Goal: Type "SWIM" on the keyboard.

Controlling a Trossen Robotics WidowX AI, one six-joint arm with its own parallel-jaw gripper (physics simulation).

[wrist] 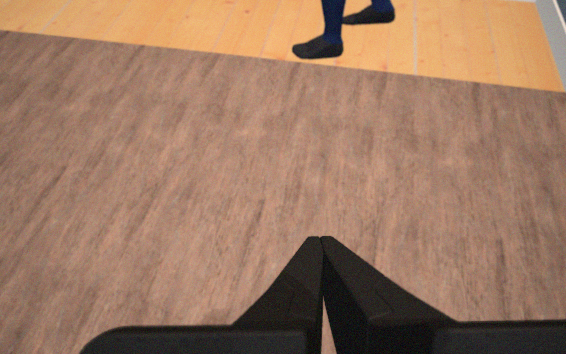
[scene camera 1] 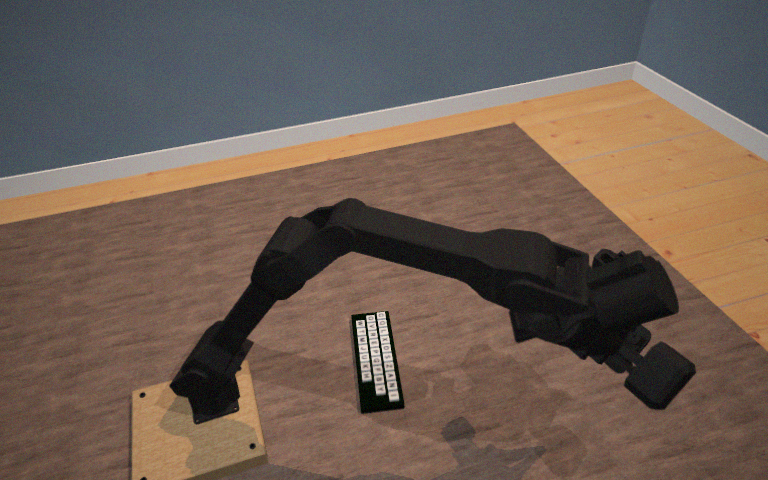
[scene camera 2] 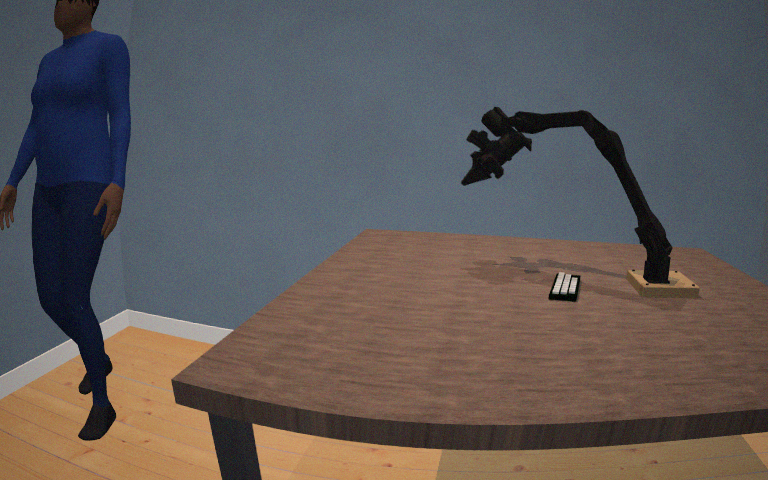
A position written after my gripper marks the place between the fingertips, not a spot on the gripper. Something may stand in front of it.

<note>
In view: my gripper (scene camera 1: 634, 343).
My gripper is seen too in the wrist view (wrist: 319, 248) and in scene camera 2 (scene camera 2: 462, 184).
</note>
